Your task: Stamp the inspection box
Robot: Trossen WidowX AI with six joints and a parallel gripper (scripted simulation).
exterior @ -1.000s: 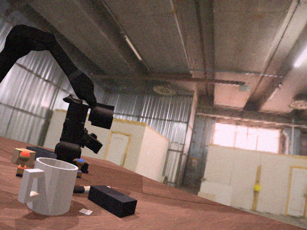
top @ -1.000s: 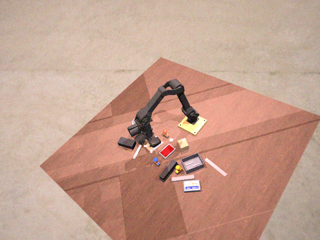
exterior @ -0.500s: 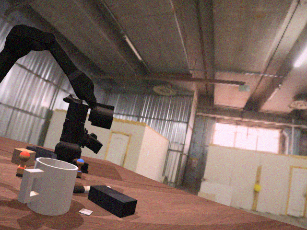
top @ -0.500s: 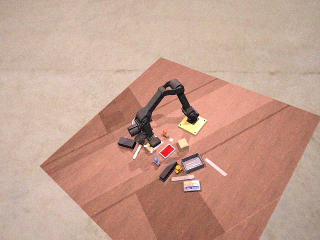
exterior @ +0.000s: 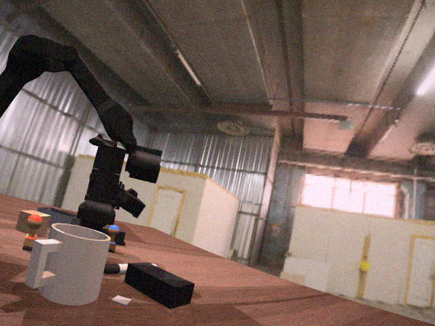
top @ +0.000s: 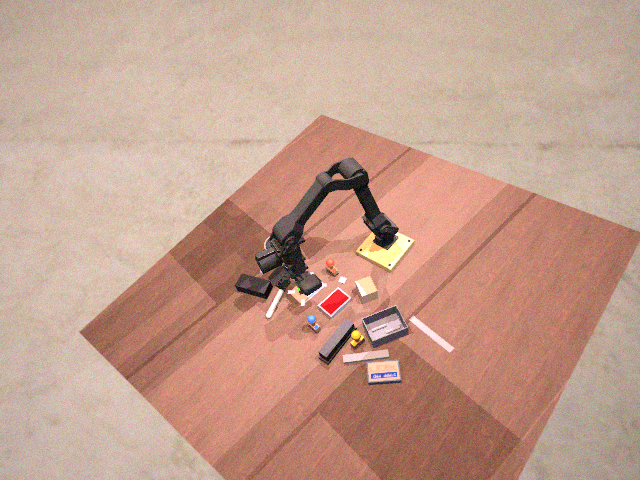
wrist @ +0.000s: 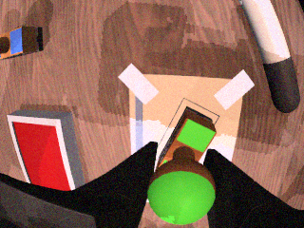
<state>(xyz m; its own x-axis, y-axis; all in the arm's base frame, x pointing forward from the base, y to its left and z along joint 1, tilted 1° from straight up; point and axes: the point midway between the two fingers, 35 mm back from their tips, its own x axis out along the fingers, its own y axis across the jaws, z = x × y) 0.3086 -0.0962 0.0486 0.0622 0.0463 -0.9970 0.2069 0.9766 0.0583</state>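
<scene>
My gripper tip is now 3 cm above the card and 1 cm past it. The rest, counted from my gripper tip: green-knobbed stamp 1 cm below; then red-knobbed stamp 11 cm behind, 2 cm to the left, 1 cm below; then marker pen 6 cm ahead, 5 cm to the right, 2 cm below.
</scene>
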